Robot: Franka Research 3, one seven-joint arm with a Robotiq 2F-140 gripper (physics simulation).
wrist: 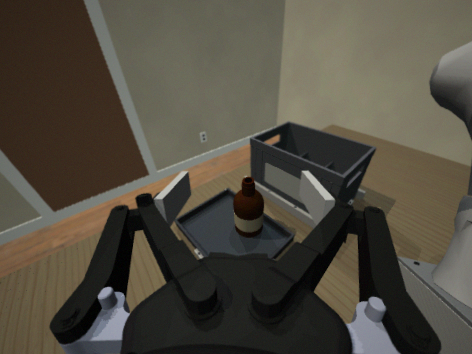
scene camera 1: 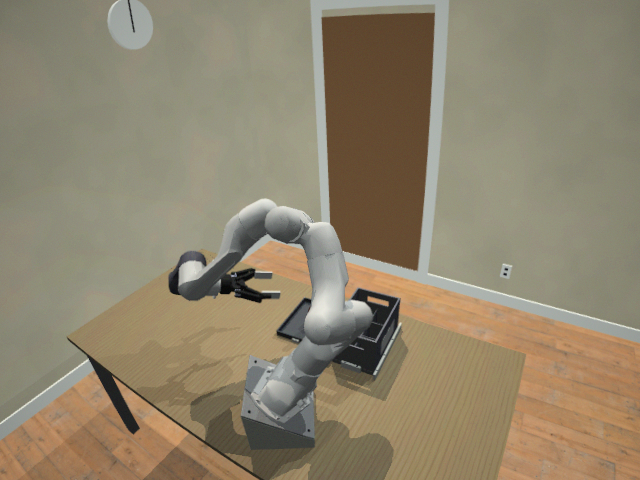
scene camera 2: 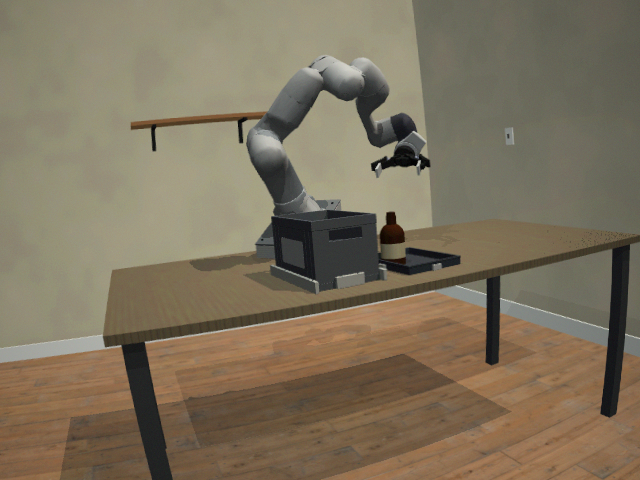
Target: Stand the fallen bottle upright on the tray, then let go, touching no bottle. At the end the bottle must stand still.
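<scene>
A brown bottle point(scene camera 2: 392, 238) point(wrist: 248, 210) with a cream label stands upright on the dark tray point(scene camera 2: 433, 267) point(wrist: 200, 205), towards the crate side. In scene camera 1 the arm hides the bottle, and part of the tray point(scene camera 1: 295, 317) shows. My gripper point(scene camera 1: 271, 285) point(scene camera 2: 398, 171) point(wrist: 244, 183) is wide open and empty. It is held above the table, back from the bottle and higher than it, with its fingers apart from the bottle and touching nothing.
A dark crate point(scene camera 1: 388, 330) point(scene camera 2: 343, 258) point(wrist: 300, 175) with dividers stands on the table point(scene camera 1: 439, 392) point(scene camera 2: 206, 299) right beside the tray, with light guide strips at its foot. The arm's base point(scene camera 1: 279, 428) stands near the crate. A wall shelf point(scene camera 2: 196, 119) is behind the arm.
</scene>
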